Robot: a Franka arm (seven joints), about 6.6 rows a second.
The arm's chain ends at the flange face. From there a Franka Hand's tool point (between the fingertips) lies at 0.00 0.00 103.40 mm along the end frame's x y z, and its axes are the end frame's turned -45 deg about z.
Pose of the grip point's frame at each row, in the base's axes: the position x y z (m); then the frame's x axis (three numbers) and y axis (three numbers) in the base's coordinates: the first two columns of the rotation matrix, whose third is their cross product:
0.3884 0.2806 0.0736 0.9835 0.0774 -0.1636 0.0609 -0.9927 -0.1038
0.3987 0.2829 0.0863 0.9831 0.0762 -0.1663 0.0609 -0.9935 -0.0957
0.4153 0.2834 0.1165 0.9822 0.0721 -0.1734 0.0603 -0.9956 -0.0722
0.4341 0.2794 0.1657 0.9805 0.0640 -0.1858 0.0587 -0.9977 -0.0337
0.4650 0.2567 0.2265 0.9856 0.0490 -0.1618 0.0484 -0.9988 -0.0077
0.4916 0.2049 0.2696 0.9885 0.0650 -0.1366 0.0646 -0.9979 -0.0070
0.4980 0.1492 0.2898 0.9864 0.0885 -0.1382 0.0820 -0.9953 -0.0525
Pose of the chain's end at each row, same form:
0.4060 0.2711 0.1750 0.7385 -0.6472 -0.1891 -0.6524 -0.7567 0.0423
0.4165 0.2742 0.1878 0.7382 -0.6486 -0.1853 -0.6521 -0.7564 0.0499
0.4337 0.2771 0.2181 0.7372 -0.6530 -0.1737 -0.6519 -0.7550 0.0716
0.4535 0.2771 0.2672 0.7348 -0.6602 -0.1552 -0.6518 -0.7507 0.1076
0.4817 0.2567 0.3285 0.7311 -0.6716 -0.1199 -0.6627 -0.7409 0.1090
0.5057 0.2051 0.3720 0.7447 -0.6597 -0.1015 -0.6533 -0.7516 0.0916
0.5127 0.1450 0.3921 0.7555 -0.6412 -0.1348 -0.6395 -0.7664 0.0606

